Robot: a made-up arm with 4 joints.
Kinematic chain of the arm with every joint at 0, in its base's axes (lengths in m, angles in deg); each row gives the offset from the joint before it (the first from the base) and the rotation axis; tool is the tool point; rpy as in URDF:
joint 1: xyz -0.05 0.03 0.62 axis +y
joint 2: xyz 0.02 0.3 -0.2 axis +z
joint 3: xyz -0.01 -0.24 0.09 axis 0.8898 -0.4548 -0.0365
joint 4: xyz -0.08 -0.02 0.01 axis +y
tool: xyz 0.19 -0.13 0.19 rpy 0 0 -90
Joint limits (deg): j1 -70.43..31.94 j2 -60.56..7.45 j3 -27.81..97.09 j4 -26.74..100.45
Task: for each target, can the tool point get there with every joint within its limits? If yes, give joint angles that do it. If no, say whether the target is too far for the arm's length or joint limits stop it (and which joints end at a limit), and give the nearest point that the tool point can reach.
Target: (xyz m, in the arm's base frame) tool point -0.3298 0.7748 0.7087
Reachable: no: joint limits stop it (at a limit: joint 2, joint 3, joint 4) | nearest point -0.2982 0.1480 0.6987 | short by 0.628 m
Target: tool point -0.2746 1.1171 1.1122
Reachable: no: too far | nearest point -0.2631 0.1430 0.9237 | short by 0.992 m
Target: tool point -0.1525 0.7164 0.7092
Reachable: no: joint limits stop it (at a limit: joint 2, joint 3, joint 4) | nearest point -0.2464 0.1480 0.7909 | short by 0.582 m
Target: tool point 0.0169 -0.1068 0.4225
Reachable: yes | joints -55.40 -34.38 86.80 23.94
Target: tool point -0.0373 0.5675 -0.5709
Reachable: no: too far | nearest point -0.0445 0.1542 0.1001 | short by 0.788 m
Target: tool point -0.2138 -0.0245 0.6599
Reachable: yes | joints 4.46 -52.00 -11.46 18.99
